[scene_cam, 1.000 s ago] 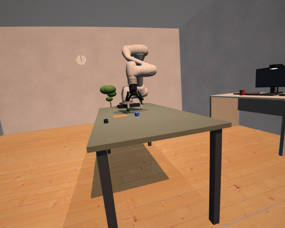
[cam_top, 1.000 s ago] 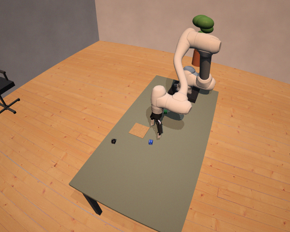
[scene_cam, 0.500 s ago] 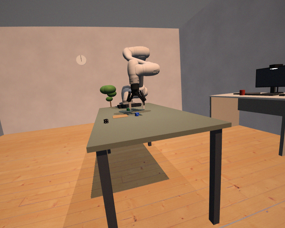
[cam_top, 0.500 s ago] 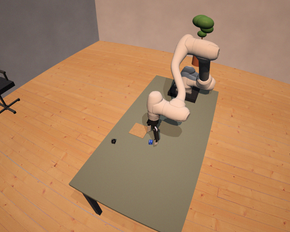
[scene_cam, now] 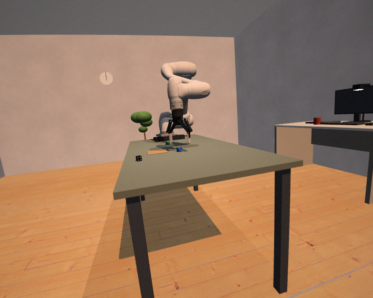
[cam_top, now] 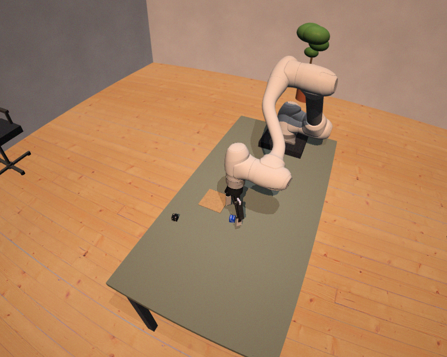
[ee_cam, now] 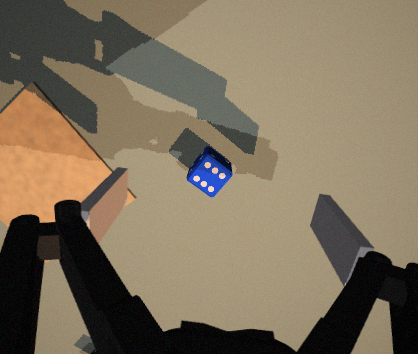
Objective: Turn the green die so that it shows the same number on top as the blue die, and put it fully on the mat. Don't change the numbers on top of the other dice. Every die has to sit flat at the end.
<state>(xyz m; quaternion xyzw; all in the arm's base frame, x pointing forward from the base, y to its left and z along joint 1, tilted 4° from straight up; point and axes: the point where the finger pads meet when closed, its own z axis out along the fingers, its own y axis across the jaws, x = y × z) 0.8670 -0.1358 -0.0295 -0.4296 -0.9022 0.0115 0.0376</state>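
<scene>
My gripper is now 42 cm past the green die, 6 cm above it and 2 cm to the right of it. From my hand the other things lie so: black die: 30 cm to the right, 9 cm ahead, 6 cm below; blue die: 6 cm below, 1 cm to the right, 1 cm behind; tan mat: 14 cm to the right, 11 cm behind, 7 cm below.
</scene>
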